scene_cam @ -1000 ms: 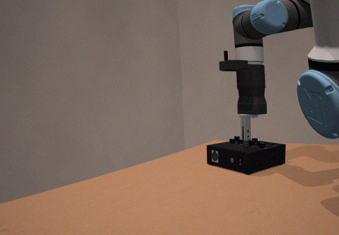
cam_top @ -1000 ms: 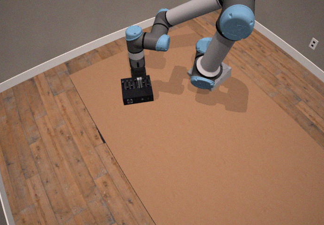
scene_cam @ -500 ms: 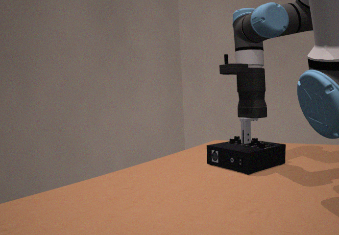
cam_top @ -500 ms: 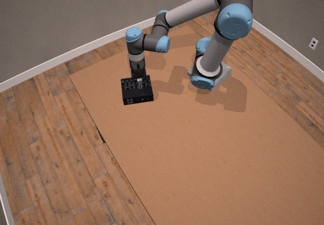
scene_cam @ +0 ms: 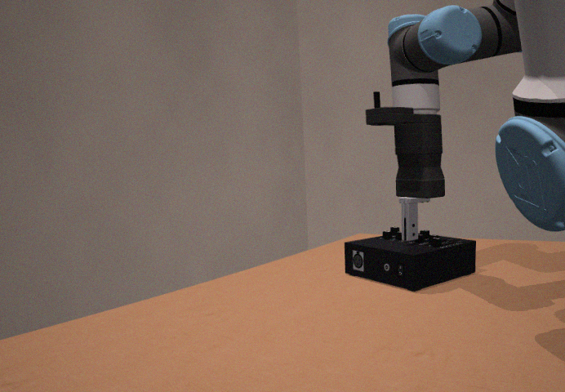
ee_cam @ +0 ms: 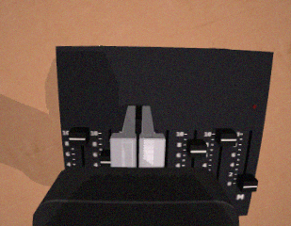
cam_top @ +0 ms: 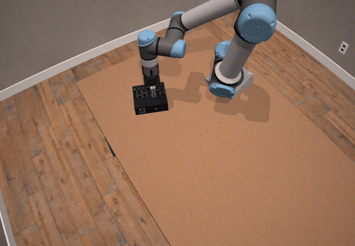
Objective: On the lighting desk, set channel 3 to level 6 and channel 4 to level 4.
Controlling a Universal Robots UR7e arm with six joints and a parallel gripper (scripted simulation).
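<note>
Right now the channel 2 fader cap is 30 mm behind my hand, 20 mm to the right of it and 20 mm below it. The rest, counted from my hand: channel 3 fader cap: 20 mm to the right, 20 mm below, 10 mm behind; master fader cap: 90 mm to the right, 50 mm ahead, 20 mm below; channel 1 fader cap: 40 mm behind, 20 mm below, 10 mm to the left.
</note>
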